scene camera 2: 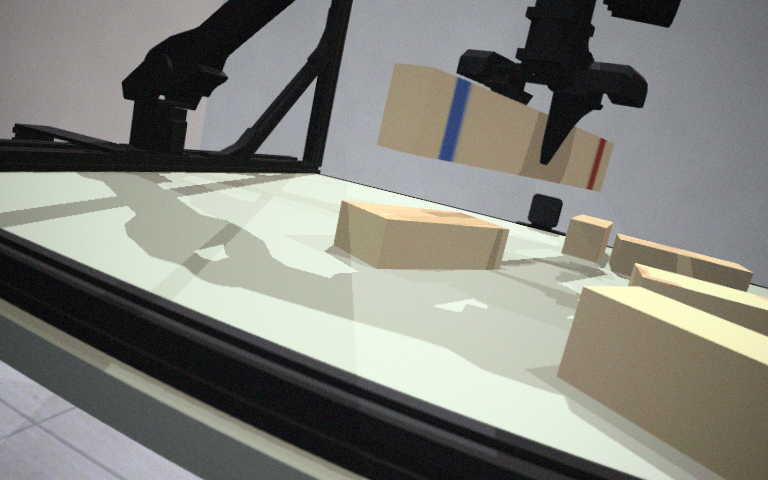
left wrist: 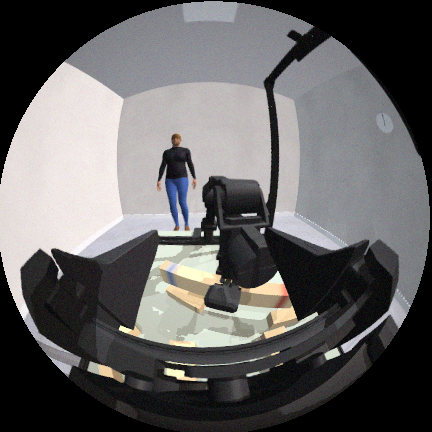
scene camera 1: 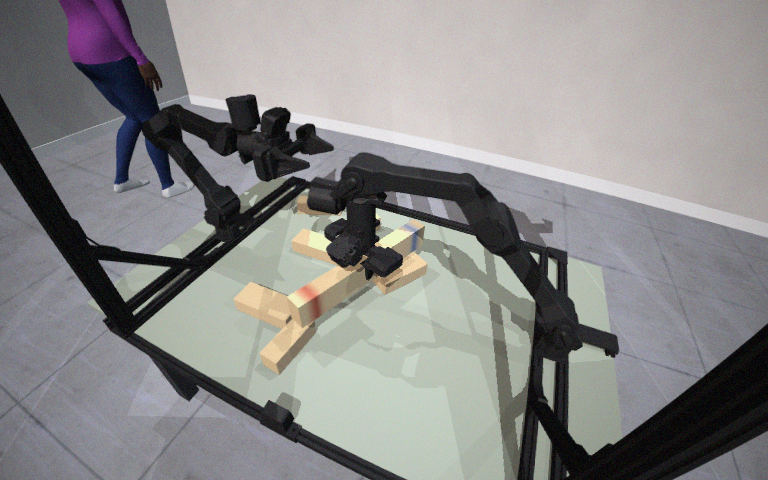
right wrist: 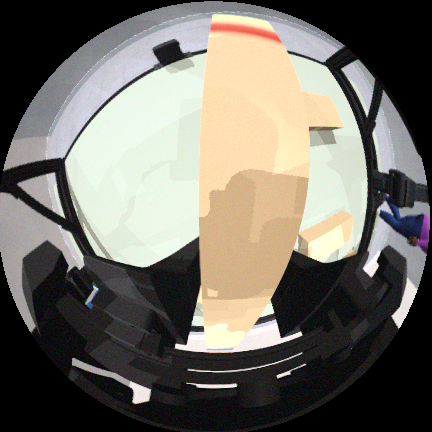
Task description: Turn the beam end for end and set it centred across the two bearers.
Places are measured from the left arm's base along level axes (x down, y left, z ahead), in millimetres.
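Where they show: left gripper, fingertip midpoint: (left wrist: 212,234) (scene camera 1: 322,156); right gripper, fingertip midpoint: (scene camera 2: 525,160) (scene camera 1: 362,274) (right wrist: 231,239); left arm's base, link origin: (scene camera 1: 228,234) (right wrist: 374,179); right arm's base, link origin: (scene camera 2: 154,151) (left wrist: 208,238) (scene camera 1: 551,348).
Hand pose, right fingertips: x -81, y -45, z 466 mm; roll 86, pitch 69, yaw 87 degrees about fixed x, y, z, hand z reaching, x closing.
Each offset is from my right fingertips to the top centre of the thing. "pt": to the spot under its first point.
The long wooden beam {dx -50, dy +8, dz +3 mm} (scene camera 1: 334,288) (scene camera 2: 492,124) (left wrist: 252,295) (right wrist: 250,140) is held above the table, with its red-banded end lower left and blue-banded end upper right in scene camera 1. My right gripper (scene camera 1: 359,264) (scene camera 2: 536,135) (right wrist: 231,239) is shut on it around mid-length, one finger on each side. Two plain wooden blocks, one {dx +63, dy +125, dz +51 mm} (scene camera 1: 403,272) (scene camera 2: 444,246) (left wrist: 185,298) at the right and one {dx +57, dy -182, dz -83 mm} (scene camera 1: 288,345) (scene camera 2: 586,237) at the lower left, lie near the beam in scene camera 1; I cannot tell which blocks are the bearers. My left gripper (scene camera 1: 320,157) is open, empty and high, behind the beam.
More plain blocks {dx +63, dy -120, dz -187 mm} (scene camera 1: 263,302) {dx +63, dy +121, dz -193 mm} (scene camera 1: 311,243) (scene camera 1: 317,204) {dx +54, dy +306, dz -137 mm} (scene camera 2: 651,345) lie on the left and back of the table in scene camera 1. Black rails edge the table; a small black box {pt dx +46, dy -327, dz -2 mm} (scene camera 1: 277,413) (scene camera 2: 545,210) sits on the front rail. A person (scene camera 1: 107,56) stands beyond the table.
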